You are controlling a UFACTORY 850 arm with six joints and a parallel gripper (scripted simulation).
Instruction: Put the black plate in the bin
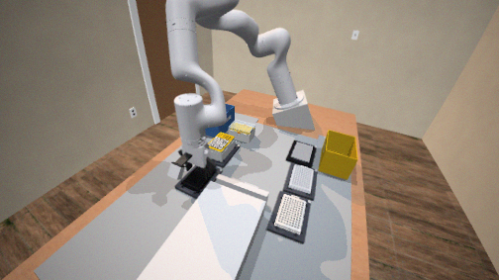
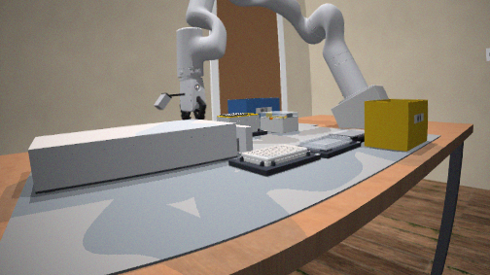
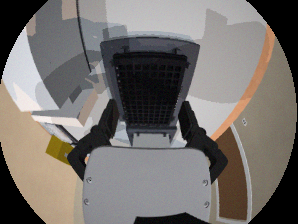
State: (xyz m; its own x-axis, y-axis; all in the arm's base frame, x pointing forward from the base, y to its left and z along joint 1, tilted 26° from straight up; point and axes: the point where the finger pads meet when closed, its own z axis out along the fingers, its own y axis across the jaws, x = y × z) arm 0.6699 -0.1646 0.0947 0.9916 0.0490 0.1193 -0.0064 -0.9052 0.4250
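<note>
Now: the black plate 30 mm below my hand. Round my hand: yellow-topped tip box (190 mm behind, 10 mm to the right, 10 mm above); long white cooler (190 mm to the left, 180 mm ahead, 20 mm below); dark work nest N2 (40 mm below).
</note>
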